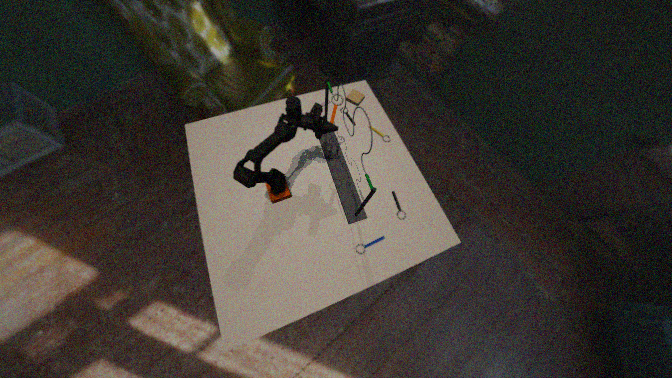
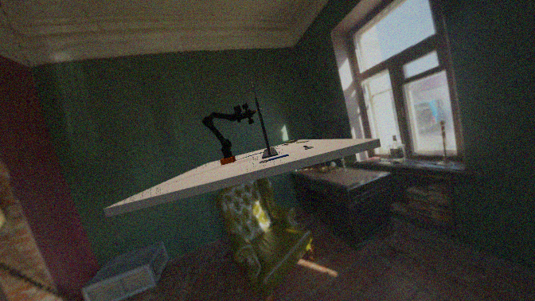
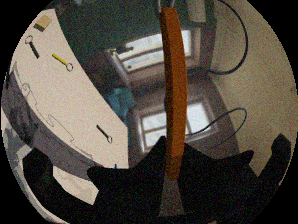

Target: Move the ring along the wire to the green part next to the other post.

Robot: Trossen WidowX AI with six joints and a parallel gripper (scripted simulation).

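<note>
The ring with orange handle is 1 cm ahead of my gripper tip, 9 cm to the left of it and 2 cm above it. Also, from my gripper tip: yellow-handled ring (39 cm ahead, 15 cm to the left, 38 cm below); blue-handled ring (4 cm ahead, 48 cm to the right, 38 cm below); black-handled ring (29 cm ahead, 35 cm to the right, 38 cm below).
</note>
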